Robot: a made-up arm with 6 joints.
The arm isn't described. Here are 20 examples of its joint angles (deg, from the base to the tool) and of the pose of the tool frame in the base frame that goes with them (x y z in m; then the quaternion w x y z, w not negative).
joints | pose
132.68 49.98 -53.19 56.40 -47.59 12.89 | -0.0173 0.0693 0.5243 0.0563 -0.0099 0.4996 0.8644
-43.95 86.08 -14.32 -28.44 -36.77 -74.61 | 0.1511 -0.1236 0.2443 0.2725 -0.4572 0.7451 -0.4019
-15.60 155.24 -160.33 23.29 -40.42 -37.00 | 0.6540 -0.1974 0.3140 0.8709 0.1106 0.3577 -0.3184
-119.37 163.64 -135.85 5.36 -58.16 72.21 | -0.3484 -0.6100 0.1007 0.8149 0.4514 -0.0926 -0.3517
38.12 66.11 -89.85 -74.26 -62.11 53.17 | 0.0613 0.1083 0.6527 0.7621 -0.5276 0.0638 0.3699
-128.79 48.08 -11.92 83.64 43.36 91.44 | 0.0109 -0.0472 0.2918 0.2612 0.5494 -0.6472 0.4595
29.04 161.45 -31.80 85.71 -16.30 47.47 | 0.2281 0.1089 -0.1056 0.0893 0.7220 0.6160 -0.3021
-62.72 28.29 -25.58 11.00 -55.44 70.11 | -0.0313 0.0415 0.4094 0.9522 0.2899 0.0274 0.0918
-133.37 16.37 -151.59 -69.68 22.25 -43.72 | 0.4158 0.4691 0.4411 0.4404 -0.0997 0.3787 0.8079
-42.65 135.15 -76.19 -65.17 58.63 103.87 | 0.3402 -0.3721 0.1068 0.0596 0.6861 0.5875 -0.4249
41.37 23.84 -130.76 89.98 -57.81 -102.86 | -0.3309 -0.3542 0.5608 0.8104 0.4983 0.0681 0.3005
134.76 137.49 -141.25 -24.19 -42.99 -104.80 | -0.4529 0.4346 0.4242 0.9178 -0.1861 -0.3199 0.1441
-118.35 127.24 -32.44 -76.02 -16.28 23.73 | -0.1396 -0.2905 0.0695 0.1399 0.5394 0.8300 -0.0246
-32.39 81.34 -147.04 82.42 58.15 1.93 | 0.0866 0.0006 0.7769 0.7295 -0.0705 0.5143 0.4453
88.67 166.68 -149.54 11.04 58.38 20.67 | 0.0069 0.6889 0.0417 0.0245 -0.5189 0.8334 0.1890
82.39 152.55 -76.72 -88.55 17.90 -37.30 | 0.0852 0.5079 -0.0599 0.0924 -0.9516 -0.2127 -0.2019
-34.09 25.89 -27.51 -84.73 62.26 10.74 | -0.0838 -0.0026 0.3665 0.0797 0.1550 0.6997 -0.6929
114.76 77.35 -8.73 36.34 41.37 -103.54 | -0.0579 0.0733 0.2296 0.1404 0.9748 0.0644 -0.1609
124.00 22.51 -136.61 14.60 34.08 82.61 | 0.2731 -0.4190 0.5636 0.3334 0.0775 -0.0168 -0.9394
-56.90 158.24 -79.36 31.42 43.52 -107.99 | 0.2771 -0.3884 -0.1024 0.1035 -0.1913 0.9451 0.2437
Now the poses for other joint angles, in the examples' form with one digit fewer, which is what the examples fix.
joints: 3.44 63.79 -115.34 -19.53 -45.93 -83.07
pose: -0.020 0.012 0.760 0.669 -0.006 -0.152 -0.728
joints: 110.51 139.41 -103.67 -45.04 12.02 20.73
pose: -0.211 0.588 0.164 0.356 -0.818 0.380 0.245
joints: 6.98 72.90 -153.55 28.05 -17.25 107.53
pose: -0.079 -0.018 0.808 0.321 -0.055 -0.105 0.940
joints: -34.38 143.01 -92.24 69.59 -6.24 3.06
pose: 0.491 -0.343 0.082 0.387 0.749 0.530 0.084
